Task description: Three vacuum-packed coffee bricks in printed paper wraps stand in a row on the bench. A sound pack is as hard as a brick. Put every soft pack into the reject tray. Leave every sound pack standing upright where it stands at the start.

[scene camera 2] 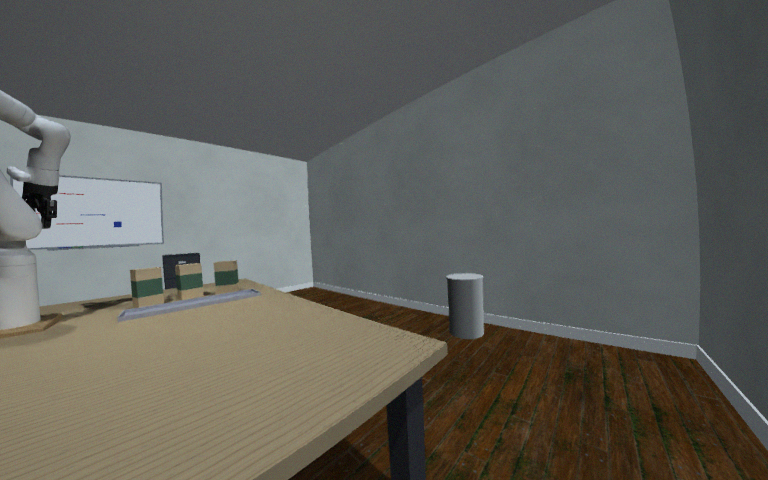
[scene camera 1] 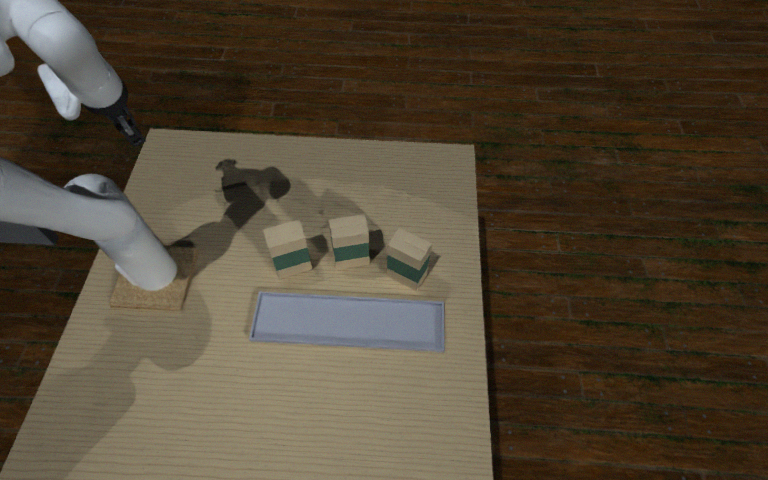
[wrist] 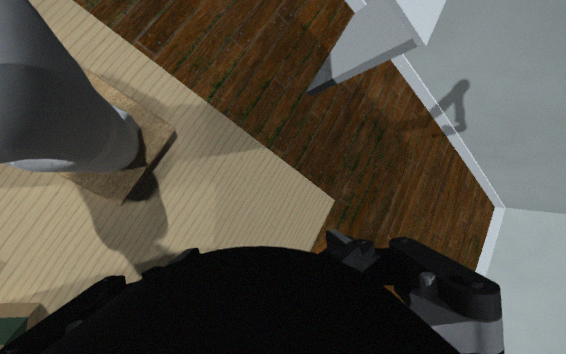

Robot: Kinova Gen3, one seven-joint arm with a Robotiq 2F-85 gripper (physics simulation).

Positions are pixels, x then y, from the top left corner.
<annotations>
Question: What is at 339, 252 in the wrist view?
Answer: The gripper.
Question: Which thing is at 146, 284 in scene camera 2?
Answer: A coffee pack.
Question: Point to a coffee pack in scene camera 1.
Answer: At 286, 242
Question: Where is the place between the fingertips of the gripper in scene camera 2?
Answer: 37, 223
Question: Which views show the gripper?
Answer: Scene camera 2, scene camera 1 and the wrist view: all of them.
</annotations>
